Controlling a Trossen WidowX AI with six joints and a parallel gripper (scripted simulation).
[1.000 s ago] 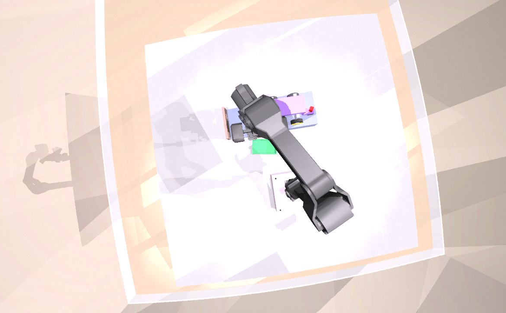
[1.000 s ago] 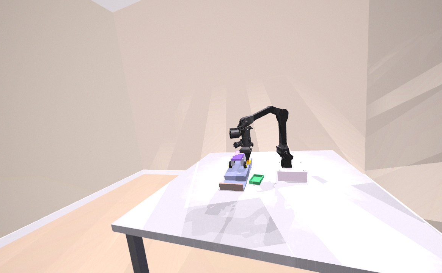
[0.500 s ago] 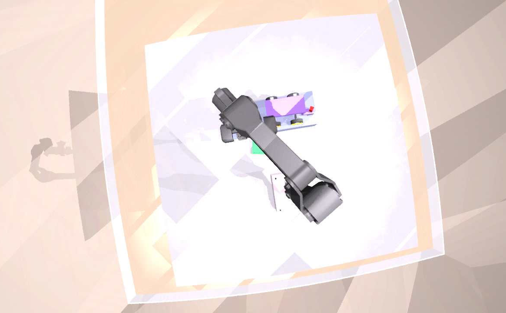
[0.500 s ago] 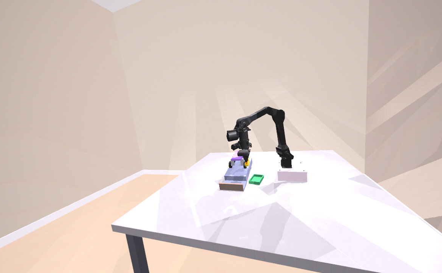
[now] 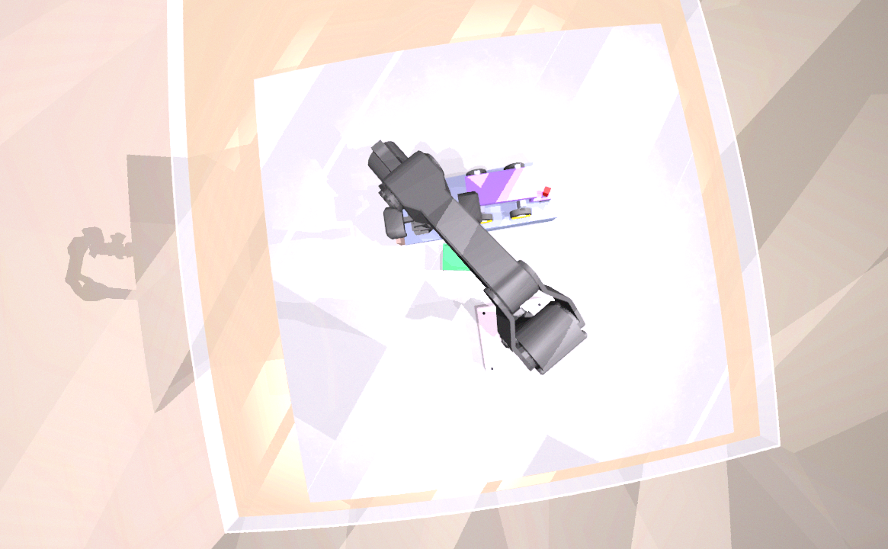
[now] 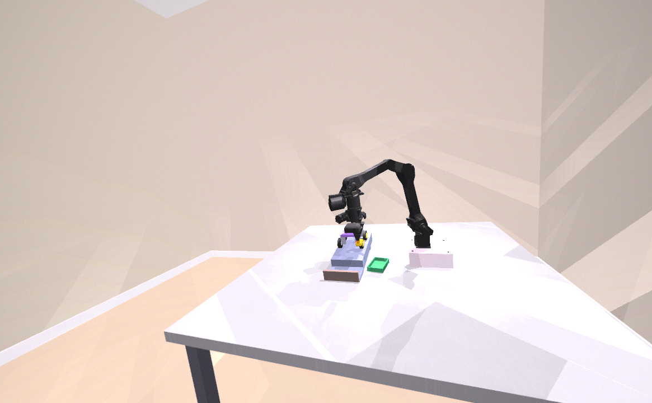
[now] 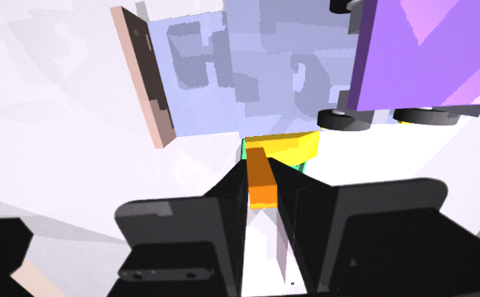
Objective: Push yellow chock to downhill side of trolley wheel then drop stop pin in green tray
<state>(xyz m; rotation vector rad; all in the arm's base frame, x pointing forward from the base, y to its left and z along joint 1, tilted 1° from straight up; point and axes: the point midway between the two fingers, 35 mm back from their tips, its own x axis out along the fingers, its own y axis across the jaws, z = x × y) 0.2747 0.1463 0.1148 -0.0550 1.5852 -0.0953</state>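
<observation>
Now: the red-headed stop pin 3 cm ahead of my gripper tip, 26 cm to the right of it and 2 cm below it. From my gripper tip the other things lie so: purple trolley (6 cm ahead, 16 cm to the right, 4 cm below); brown stop block (7 cm ahead, 11 cm to the left, 12 cm below); yellow chock (2 cm to the right, 1 cm below).
</observation>
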